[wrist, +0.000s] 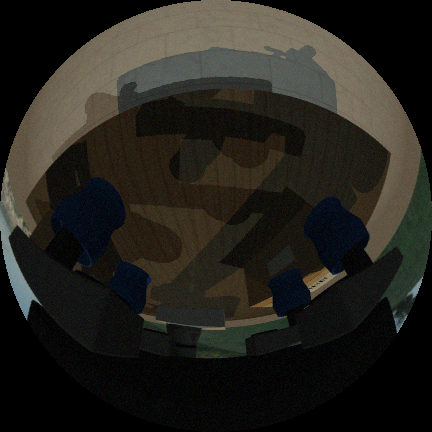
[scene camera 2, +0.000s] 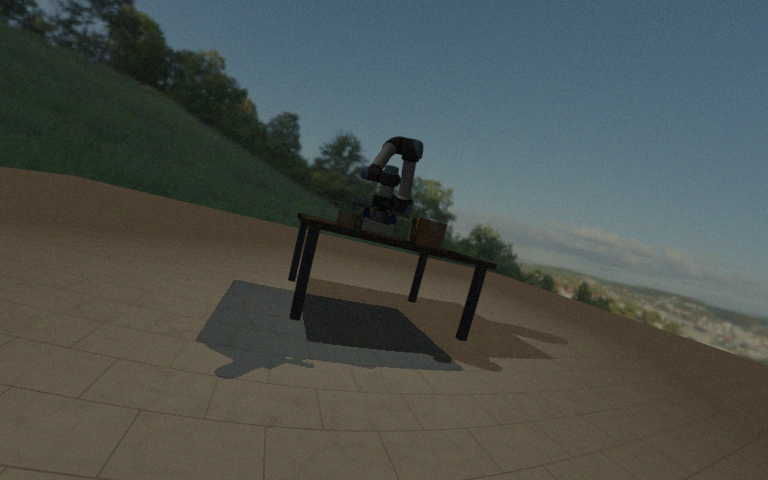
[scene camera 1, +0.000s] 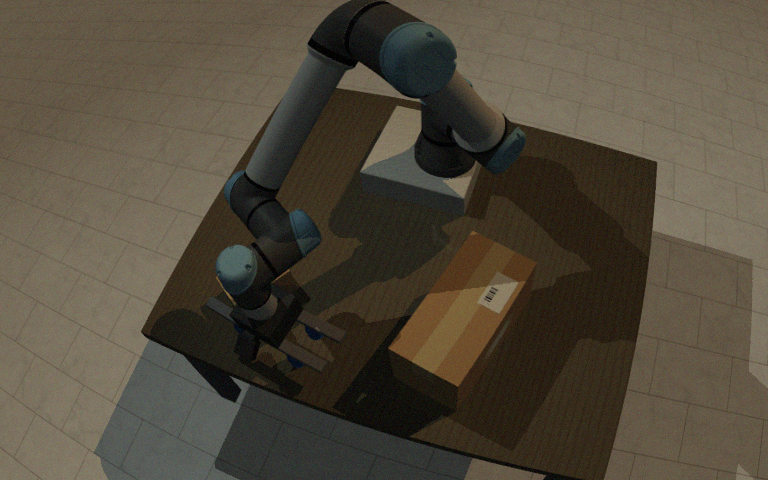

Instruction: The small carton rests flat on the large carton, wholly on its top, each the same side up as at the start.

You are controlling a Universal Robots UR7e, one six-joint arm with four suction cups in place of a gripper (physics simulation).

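Places are measured from the arm's base along level axes (x ahead, y left, z up), in metres.
Where they show: end effector, tool point: (wrist: 214,258) (scene camera 2: 378,219); arm's base, origin of the base link: (wrist: 183,326) (scene camera 2: 378,223) (scene camera 1: 445,154).
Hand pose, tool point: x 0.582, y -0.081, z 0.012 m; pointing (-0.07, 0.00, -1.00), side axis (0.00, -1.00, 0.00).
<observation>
Each offset is from my tool point to the top centre of the thing. "*": to the spot under its first point.
The large carton {dx -0.194, dy +0.324, dz +0.071 m} (scene camera 1: 461,311) (scene camera 2: 430,232) is orange-brown with a lighter tape band and a white barcode label on top, and stands on the table right of the gripper. The small carton stands at the left in scene camera 2 (scene camera 2: 346,219); in scene camera 1 its edges {* dx -0.111, dy -0.072, dz +0.000 m} (scene camera 1: 281,276) show behind the wrist, most of it hidden. Part of its labelled top shows at the lower right of the wrist view (wrist: 322,281). My gripper (scene camera 1: 277,331) (scene camera 2: 380,216) (wrist: 213,257) has blue suction cups with nothing on them. It hangs above the table, between the cartons in scene camera 2.
The table (scene camera 1: 611,198) (scene camera 2: 396,242) stands on a tiled floor. The arm's base stands on a pale block (scene camera 1: 413,189) (wrist: 192,316) at the rear of the table. The bent forearm passes over the left side in scene camera 1. Dark shadows lie across the tabletop.
</observation>
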